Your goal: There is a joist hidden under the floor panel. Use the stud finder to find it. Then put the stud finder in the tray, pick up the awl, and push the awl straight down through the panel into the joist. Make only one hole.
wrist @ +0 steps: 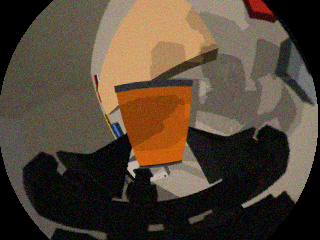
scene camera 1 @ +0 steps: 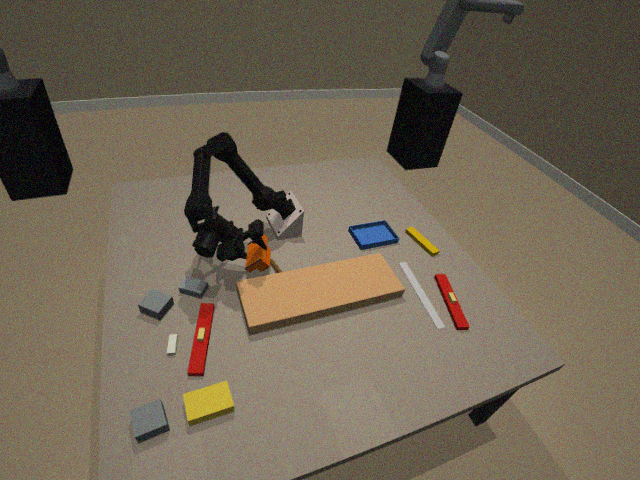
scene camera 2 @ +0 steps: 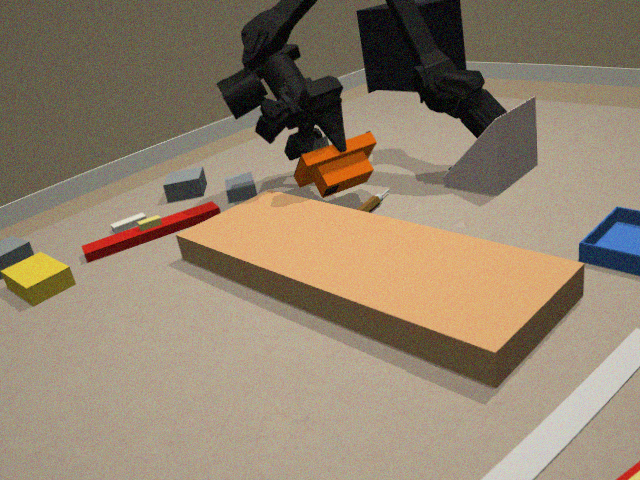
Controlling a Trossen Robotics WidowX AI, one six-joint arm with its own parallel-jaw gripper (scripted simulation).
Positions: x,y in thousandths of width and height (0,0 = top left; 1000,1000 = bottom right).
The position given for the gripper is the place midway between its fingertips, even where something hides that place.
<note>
In view: the gripper (scene camera 2: 529,341), an orange stud finder (scene camera 2: 520,357), a red level (scene camera 2: 237,476), a red level (scene camera 1: 718,668) and a yellow block (scene camera 1: 320,843).
The orange stud finder is seen too in the wrist view (wrist: 486,473). The gripper also shows in the wrist view (wrist: 492,548) and in scene camera 1 (scene camera 1: 404,528). The wrist view misses the yellow block: it is out of frame.
</note>
